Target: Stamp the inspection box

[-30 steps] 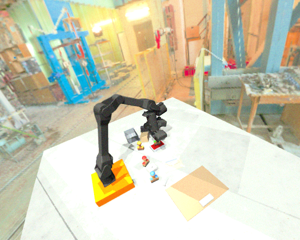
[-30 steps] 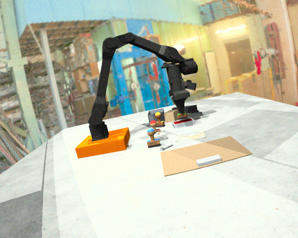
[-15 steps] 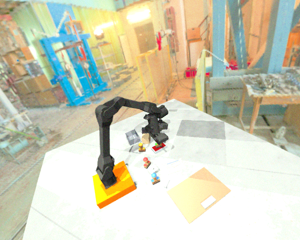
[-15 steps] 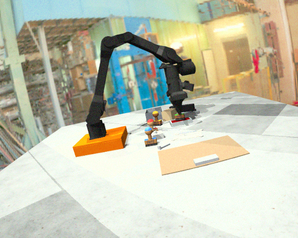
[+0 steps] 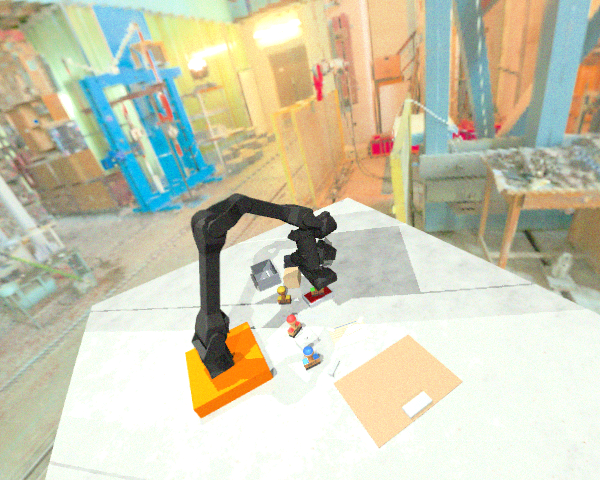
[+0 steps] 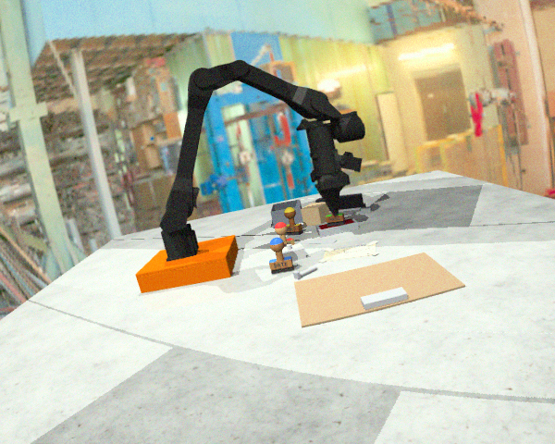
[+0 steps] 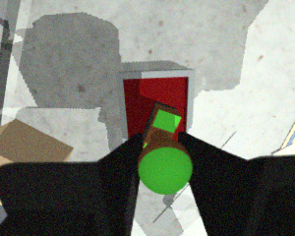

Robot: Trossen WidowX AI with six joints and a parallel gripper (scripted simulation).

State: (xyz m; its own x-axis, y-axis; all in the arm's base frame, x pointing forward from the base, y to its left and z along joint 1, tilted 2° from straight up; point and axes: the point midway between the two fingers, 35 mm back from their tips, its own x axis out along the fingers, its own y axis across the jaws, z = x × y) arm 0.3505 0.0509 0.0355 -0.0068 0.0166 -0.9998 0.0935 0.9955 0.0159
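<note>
The green-knobbed stamp lies right at my gripper tip. Round my gripper tip: tan box: 20 mm behind, 120 mm to the left, 20 mm below; then ink pad: 30 mm below; then yellow-knobbed stamp: 90 mm behind, 60 mm to the left, 20 mm below.
</note>
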